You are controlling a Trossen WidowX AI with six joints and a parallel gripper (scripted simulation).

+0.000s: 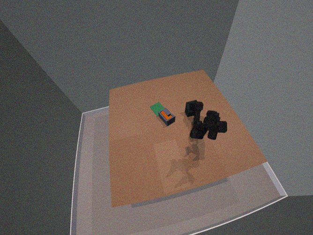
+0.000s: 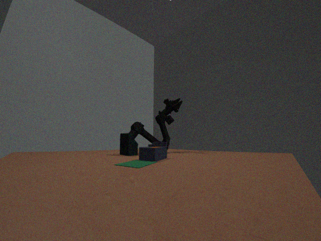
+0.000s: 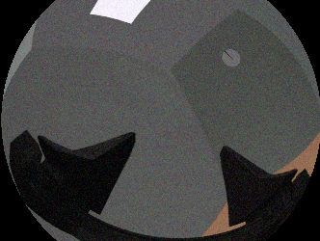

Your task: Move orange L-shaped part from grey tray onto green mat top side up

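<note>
Now: gripper tip 390 mm to the left of the orange L-shaped part, 390 mm above it and 120 mm short of it. From my gripper tip the other things lie so: green mat: 540 mm to the right, 450 mm below, 180 mm ahead.
</note>
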